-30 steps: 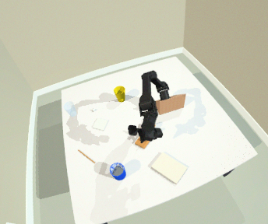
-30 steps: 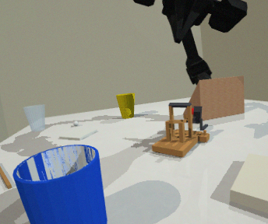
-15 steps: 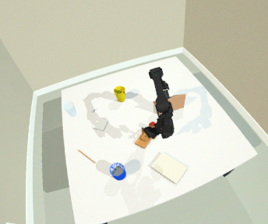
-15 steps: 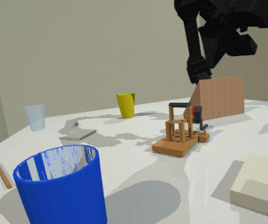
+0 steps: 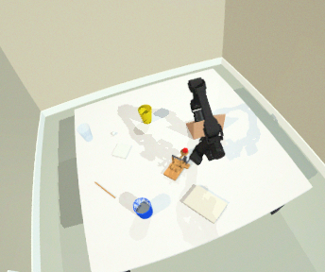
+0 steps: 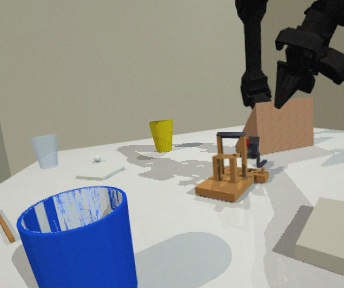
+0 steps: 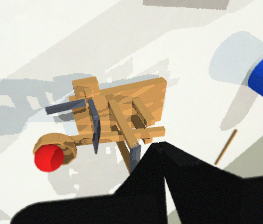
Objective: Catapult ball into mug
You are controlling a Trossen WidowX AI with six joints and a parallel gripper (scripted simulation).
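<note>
Right now my gripper tip is 120 mm to the left of the red ball, 90 mm above it and 20 mm past it. From my gripper tip the other things lie so: cream pad (210 mm to the left, 140 mm below, 10 mm ahead); blue mug (320 mm ahead, 120 mm to the left, 120 mm below); wooden catapult (100 mm below, 80 mm to the right, 30 mm ahead).
</note>
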